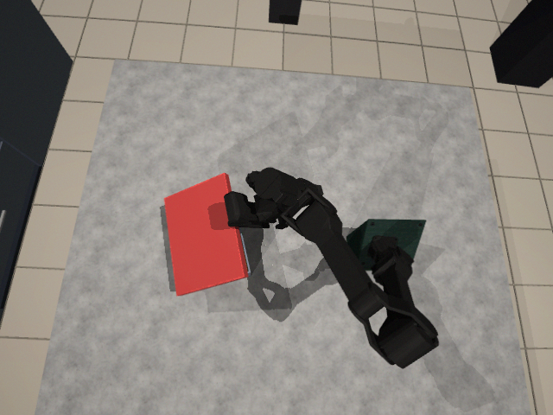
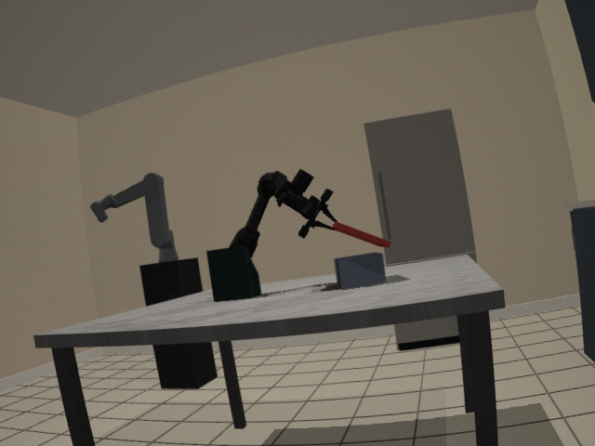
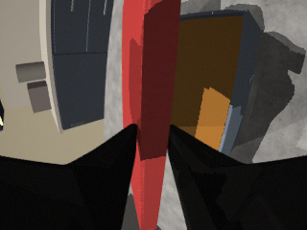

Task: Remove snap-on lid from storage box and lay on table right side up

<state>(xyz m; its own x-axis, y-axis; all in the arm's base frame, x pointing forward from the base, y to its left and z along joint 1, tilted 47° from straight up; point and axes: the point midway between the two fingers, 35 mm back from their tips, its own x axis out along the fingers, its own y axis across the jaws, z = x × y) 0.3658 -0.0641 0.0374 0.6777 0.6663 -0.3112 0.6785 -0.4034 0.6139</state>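
The red lid is 7 cm ahead of my gripper tip, 4 cm below it and 2 cm to the left of it. Round my gripper tip: grey-blue storage box (16 cm below, 5 cm ahead, 1 cm to the left).
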